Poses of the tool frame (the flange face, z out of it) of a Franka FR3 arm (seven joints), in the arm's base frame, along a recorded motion.
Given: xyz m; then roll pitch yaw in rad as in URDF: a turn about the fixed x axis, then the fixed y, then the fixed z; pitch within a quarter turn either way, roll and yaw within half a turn.
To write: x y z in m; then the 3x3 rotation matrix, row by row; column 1 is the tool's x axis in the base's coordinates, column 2 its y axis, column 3 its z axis. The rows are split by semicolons. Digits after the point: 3 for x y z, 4 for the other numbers.
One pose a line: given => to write
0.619 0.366 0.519 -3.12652 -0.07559 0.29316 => 0.619 0.366 0.519; 0.9546 0.2900 0.0679; 0.2882 -0.9569 0.0362; 0.0755 -0.0150 -0.9970
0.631 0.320 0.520 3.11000 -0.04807 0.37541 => 0.631 0.320 0.520; 0.9293 0.3651 0.0563; 0.3662 -0.9304 -0.0118; 0.0481 0.0316 -0.9983
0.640 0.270 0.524 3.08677 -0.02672 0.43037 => 0.640 0.270 0.524; 0.9085 0.4152 0.0471; 0.4171 -0.9081 -0.0387; 0.0267 0.0548 -0.9981
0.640 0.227 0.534 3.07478 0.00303 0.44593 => 0.640 0.227 0.534; 0.9022 0.4305 0.0261; 0.4313 -0.9001 -0.0615; -0.0030 0.0668 -0.9978
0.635 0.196 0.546 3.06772 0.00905 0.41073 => 0.635 0.196 0.546; 0.9168 0.3988 0.0212; 0.3993 -0.9141 -0.0713; -0.0090 0.0738 -0.9972
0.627 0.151 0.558 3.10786 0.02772 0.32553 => 0.627 0.151 0.558; 0.9471 0.3205 -0.0155; 0.3197 -0.9466 -0.0408; -0.0277 0.0337 -0.9990
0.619 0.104 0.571 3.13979 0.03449 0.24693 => 0.619 0.104 0.571; 0.9691 0.2445 -0.0330; 0.2443 -0.9697 -0.0102; -0.0345 0.0018 -0.9994
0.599 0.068 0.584 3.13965 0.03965 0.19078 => 0.599 0.068 0.584; 0.9811 0.1897 -0.0386; 0.1895 -0.9818 -0.0094; -0.0396 0.0019 -0.9992
